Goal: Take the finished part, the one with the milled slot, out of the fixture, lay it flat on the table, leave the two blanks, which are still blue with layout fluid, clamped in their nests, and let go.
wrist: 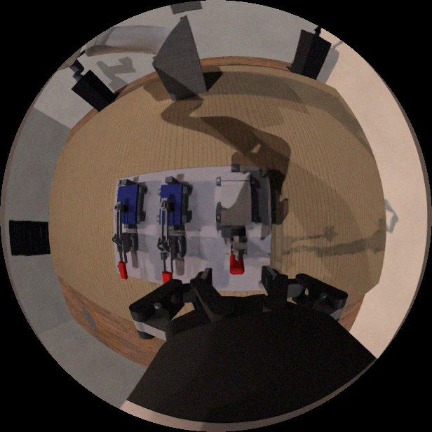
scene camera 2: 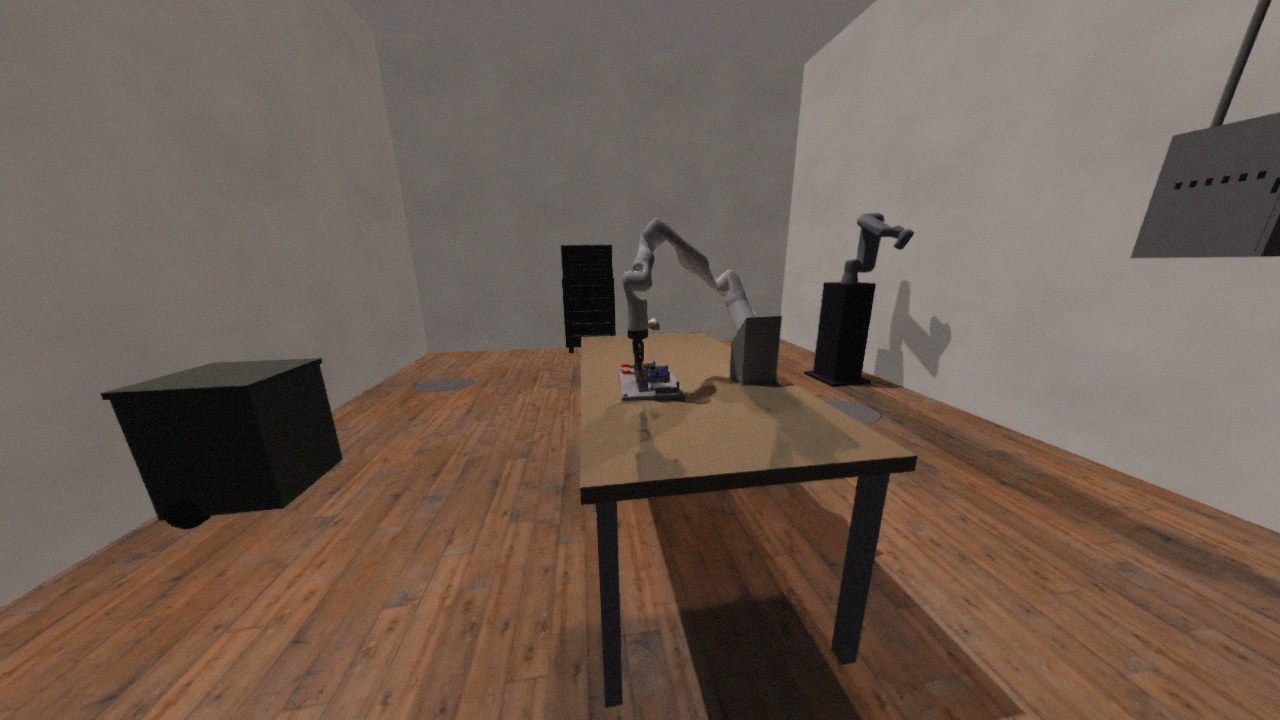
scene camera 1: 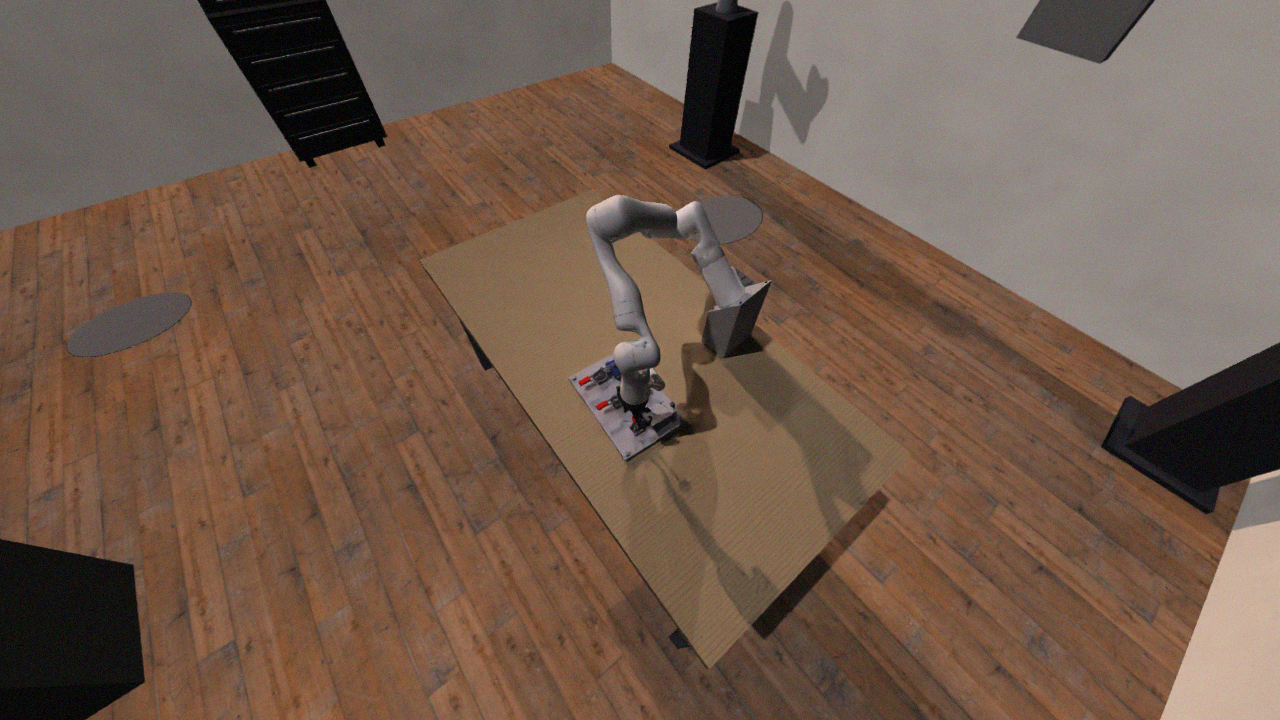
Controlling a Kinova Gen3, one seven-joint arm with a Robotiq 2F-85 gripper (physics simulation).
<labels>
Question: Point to a blue blank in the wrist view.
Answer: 128, 194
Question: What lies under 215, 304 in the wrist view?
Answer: The gripper.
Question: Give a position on a blue blank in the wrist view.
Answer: At 172, 191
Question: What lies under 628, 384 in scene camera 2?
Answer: A fixture plate.
</labels>
